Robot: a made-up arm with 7 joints.
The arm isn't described. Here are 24 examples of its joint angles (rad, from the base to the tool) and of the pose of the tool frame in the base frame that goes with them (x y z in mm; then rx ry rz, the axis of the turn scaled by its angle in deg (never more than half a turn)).
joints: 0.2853 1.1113 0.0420 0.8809 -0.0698 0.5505 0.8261
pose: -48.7 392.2 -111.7 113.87 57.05 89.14
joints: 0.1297 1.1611 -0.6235 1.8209 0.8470 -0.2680 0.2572
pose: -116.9 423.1 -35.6 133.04 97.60 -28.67
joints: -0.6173 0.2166 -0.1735 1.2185 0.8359 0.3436 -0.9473
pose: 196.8 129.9 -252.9 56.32 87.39 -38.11
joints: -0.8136 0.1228 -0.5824 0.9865 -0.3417 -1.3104 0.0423
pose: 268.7 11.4 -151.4 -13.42 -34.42 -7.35
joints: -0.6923 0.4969 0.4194 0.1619 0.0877 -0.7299 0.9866
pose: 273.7 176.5 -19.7 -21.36 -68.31 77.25
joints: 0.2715 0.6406 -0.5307 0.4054 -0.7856 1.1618 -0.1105
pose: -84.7 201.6 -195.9 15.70 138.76 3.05
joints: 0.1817 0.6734 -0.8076 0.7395 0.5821 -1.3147 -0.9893
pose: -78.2 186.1 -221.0 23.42 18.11 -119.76
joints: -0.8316 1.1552 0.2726 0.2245 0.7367 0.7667 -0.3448
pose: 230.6 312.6 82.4 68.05 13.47 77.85
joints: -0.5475 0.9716 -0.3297 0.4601 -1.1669 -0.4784 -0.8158
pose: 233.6 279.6 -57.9 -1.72 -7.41 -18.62
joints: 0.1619 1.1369 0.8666 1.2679 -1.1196 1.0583 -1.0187
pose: -34.6 401.1 -59.4 -72.01 39.61 36.91
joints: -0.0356 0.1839 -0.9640 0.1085 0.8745 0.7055 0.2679
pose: 1.7 36.7 -240.6 75.70 10.92 -4.89
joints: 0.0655 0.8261 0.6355 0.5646 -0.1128 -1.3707 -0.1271
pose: 74.6 327.0 -81.6 47.42 -43.87 26.54
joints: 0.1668 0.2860 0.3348 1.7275 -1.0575 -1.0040 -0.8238
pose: -155.5 224.0 -247.3 -2.99 49.14 63.46
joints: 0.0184 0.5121 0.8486 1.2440 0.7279 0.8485 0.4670
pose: -66.1 266.9 -241.5 77.74 124.69 78.99
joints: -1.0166 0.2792 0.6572 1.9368 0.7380 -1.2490 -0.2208
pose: 301.0 78.7 -171.3 5.73 -0.43 -6.10
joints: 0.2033 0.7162 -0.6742 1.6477 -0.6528 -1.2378 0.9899
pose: -97.3 316.2 -211.6 65.07 14.28 74.84
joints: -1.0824 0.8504 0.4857 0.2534 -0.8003 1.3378 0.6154
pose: 281.5 227.3 73.3 -9.57 36.59 54.93
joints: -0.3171 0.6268 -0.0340 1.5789 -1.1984 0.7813 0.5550
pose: 63.1 268.5 -237.9 -9.73 125.13 93.22
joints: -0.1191 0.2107 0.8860 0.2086 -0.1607 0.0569 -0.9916
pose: 78.4 246.6 -184.0 -5.16 18.34 15.24
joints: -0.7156 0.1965 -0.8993 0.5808 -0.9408 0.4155 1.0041
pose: 208.9 -3.1 -196.0 28.23 51.02 33.25
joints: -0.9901 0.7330 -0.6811 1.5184 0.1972 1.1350 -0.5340
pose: 240.2 279.5 -102.0 57.75 114.64 50.64
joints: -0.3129 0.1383 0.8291 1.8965 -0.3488 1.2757 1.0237
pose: 28.8 60.7 -269.5 -26.27 -166.10 -15.01
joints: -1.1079 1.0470 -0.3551 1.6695 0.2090 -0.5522 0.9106
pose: 281.5 348.1 -37.3 66.16 -18.32 86.69
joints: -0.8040 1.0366 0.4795 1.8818 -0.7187 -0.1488 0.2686
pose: 189.4 373.9 -89.9 -24.42 37.92 108.89
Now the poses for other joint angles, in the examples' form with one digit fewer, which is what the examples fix.
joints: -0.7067 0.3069 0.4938 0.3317 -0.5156 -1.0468 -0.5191
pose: 255 193 -60 -8.5 -67.3 22.3
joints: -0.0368 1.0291 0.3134 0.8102 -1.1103 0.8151 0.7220
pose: 78 357 -110 5.2 81.3 101.7
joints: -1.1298 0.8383 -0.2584 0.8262 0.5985 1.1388 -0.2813
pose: 307 254 -5 65.4 57.3 66.2
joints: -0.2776 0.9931 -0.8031 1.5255 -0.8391 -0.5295 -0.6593
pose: 68 388 -136 42.1 62.4 15.0
